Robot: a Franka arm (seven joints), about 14 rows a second.
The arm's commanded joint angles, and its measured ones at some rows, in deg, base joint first. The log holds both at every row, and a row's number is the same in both.
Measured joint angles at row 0: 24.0, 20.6, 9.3, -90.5, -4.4, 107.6, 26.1
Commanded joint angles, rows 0 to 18: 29.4, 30.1, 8.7, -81.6, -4.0, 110.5, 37.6; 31.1, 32.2, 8.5, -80.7, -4.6, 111.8, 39.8; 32.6, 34.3, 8.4, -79.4, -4.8, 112.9, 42.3; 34.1, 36.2, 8.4, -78.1, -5.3, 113.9, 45.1; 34.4, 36.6, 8.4, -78.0, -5.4, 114.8, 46.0; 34.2, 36.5, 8.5, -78.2, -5.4, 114.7, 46.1; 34.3, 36.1, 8.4, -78.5, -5.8, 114.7, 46.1; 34.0, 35.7, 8.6, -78.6, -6.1, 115.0, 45.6; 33.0, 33.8, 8.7, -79.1, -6.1, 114.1, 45.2; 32.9, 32.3, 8.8, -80.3, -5.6, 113.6, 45.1; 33.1, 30.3, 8.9, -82.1, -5.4, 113.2, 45.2; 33.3, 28.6, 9.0, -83.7, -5.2, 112.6, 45.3; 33.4, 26.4, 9.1, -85.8, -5.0, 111.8, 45.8; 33.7, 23.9, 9.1, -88.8, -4.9, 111.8, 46.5; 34.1, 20.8, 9.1, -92.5, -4.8, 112.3, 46.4; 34.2, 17.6, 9.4, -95.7, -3.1, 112.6, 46.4; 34.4, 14.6, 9.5, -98.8, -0.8, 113.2, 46.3; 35.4, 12.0, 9.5, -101.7, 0.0, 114.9, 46.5; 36.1, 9.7, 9.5, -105.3, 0.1, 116.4, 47.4
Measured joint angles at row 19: 35.5, 16.1, 9.4, -96.2, -1.4, 112.5, 45.6
